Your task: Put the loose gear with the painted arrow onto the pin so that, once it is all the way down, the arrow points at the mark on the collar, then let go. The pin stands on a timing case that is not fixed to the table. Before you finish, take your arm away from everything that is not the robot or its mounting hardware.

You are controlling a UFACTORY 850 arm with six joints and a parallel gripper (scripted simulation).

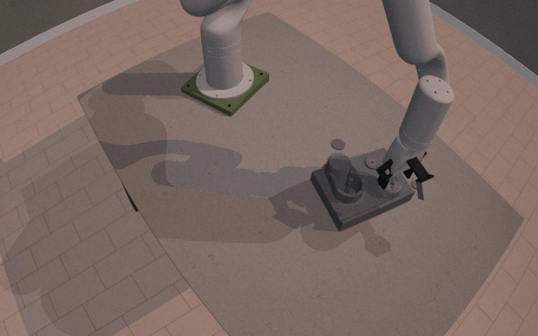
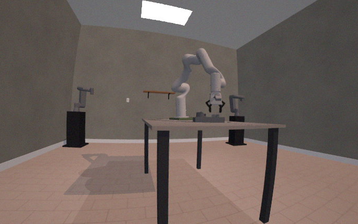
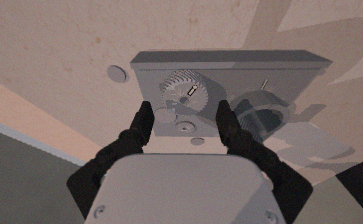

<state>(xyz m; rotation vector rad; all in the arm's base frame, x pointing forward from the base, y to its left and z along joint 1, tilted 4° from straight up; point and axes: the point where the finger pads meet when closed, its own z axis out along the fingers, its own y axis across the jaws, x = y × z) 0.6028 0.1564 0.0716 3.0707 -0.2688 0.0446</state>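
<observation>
Now: the grey gear 40 mm below my hand. Round my hand: plain disc (50 mm behind, 50 mm to the left, 50 mm below); small grey disc (210 mm behind, 90 mm below).
</observation>
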